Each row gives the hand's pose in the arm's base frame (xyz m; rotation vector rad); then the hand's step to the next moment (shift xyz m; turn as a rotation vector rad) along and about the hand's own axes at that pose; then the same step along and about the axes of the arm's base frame.
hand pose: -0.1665 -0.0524 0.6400 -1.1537 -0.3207 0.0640
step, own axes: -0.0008 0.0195 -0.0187 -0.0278 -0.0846 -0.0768
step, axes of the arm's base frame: 0.0067 -0.0088 -0.0247 -0.0145 -0.1087 0.0426
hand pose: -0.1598 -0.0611 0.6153 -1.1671 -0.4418 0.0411
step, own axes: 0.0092 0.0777 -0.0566 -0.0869 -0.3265 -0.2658
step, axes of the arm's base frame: 0.0437 -0.0161 -0.0846 -0.0482 -0.3872 0.1804
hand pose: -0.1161 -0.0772 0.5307 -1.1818 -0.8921 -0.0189
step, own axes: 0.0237 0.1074 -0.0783 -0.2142 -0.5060 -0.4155
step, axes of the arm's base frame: 0.1105 -0.0076 -0.0772 -0.1258 -0.6368 0.2307
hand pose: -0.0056 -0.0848 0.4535 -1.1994 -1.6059 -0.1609
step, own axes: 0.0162 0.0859 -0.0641 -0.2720 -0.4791 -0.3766
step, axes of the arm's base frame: 0.1078 0.0109 0.0010 -0.1358 -0.6343 0.1568
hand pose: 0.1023 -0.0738 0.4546 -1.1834 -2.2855 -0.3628
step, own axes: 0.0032 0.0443 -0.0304 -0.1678 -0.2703 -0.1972
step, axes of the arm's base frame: 0.0448 0.0137 0.0264 -0.0750 -0.3604 0.0677
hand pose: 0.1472 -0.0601 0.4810 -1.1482 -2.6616 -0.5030
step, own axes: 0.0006 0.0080 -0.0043 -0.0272 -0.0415 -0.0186
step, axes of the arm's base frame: 0.0057 0.0039 0.0060 -0.0111 -0.0518 -0.0008
